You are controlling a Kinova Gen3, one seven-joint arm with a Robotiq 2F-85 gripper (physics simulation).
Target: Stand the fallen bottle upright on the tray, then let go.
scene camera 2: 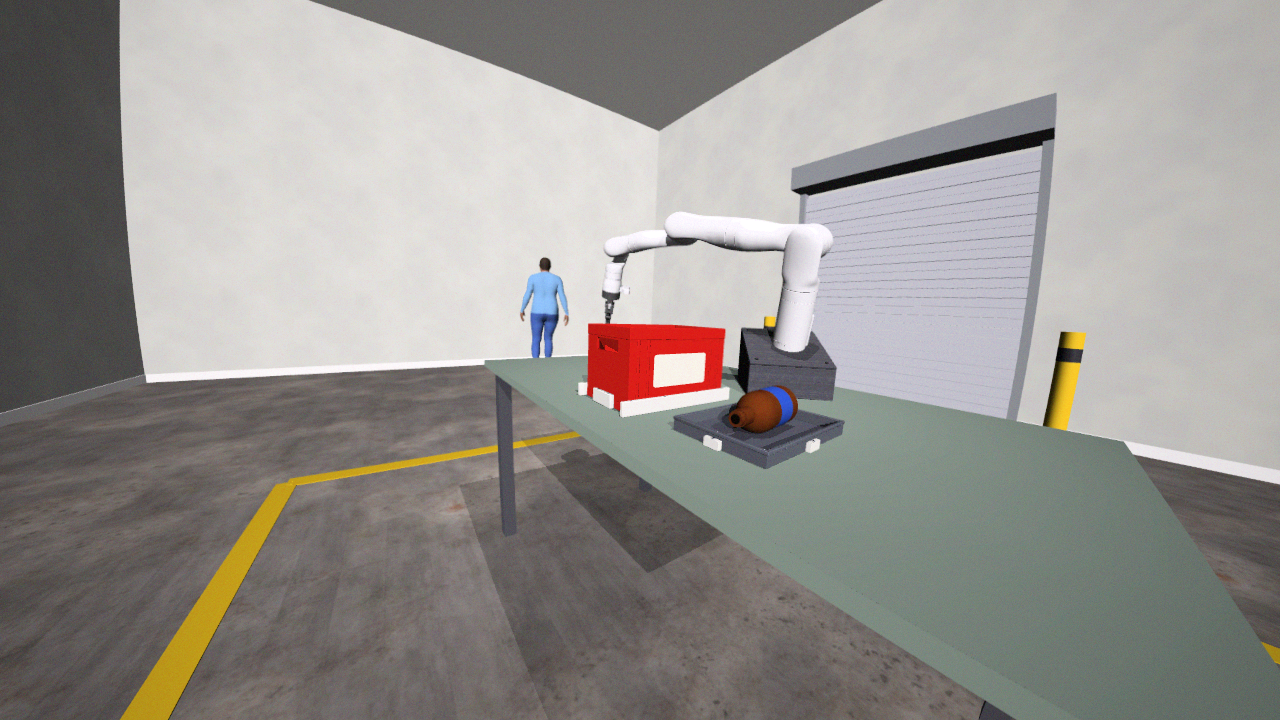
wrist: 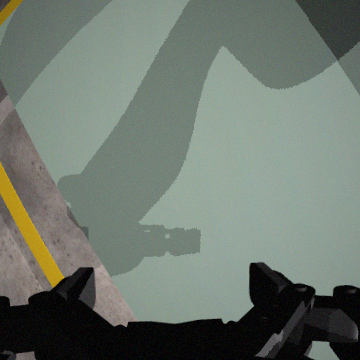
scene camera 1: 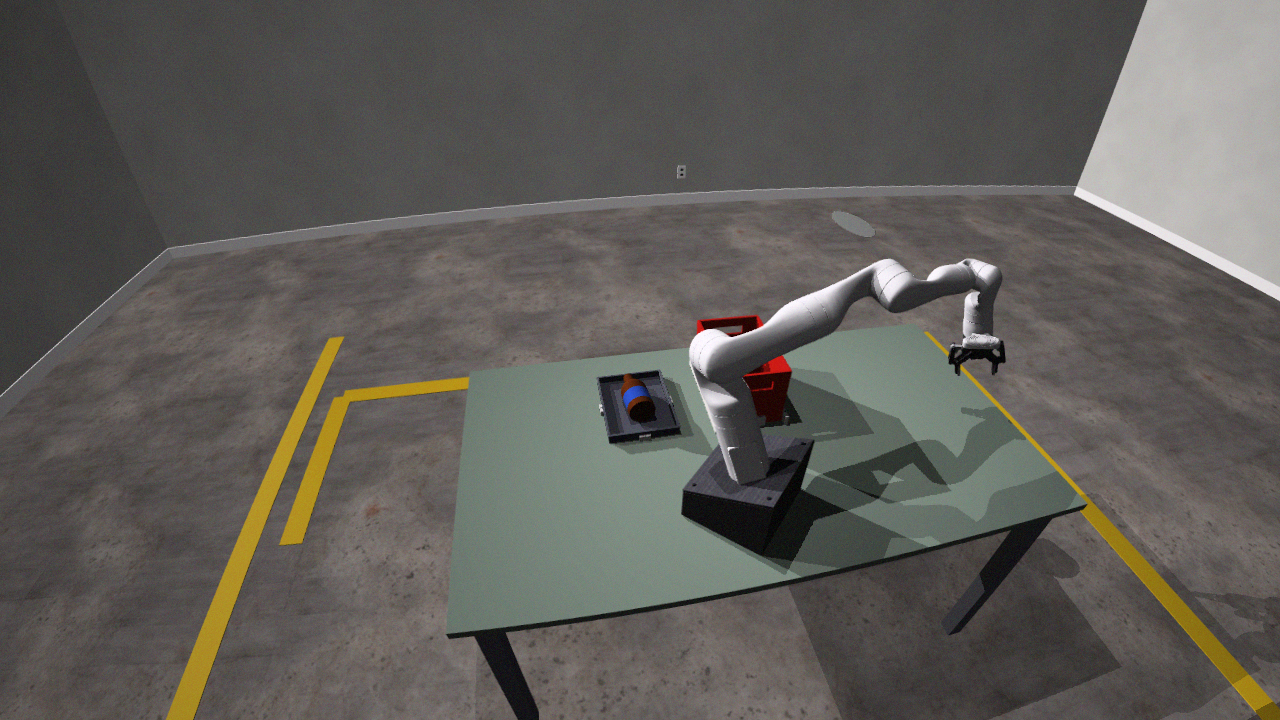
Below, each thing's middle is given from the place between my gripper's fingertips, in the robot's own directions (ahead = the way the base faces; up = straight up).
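Brown bottle (scene camera 2: 759, 411): my gripper 3 cm short of it, 95 cm to the right, 11 cm above.
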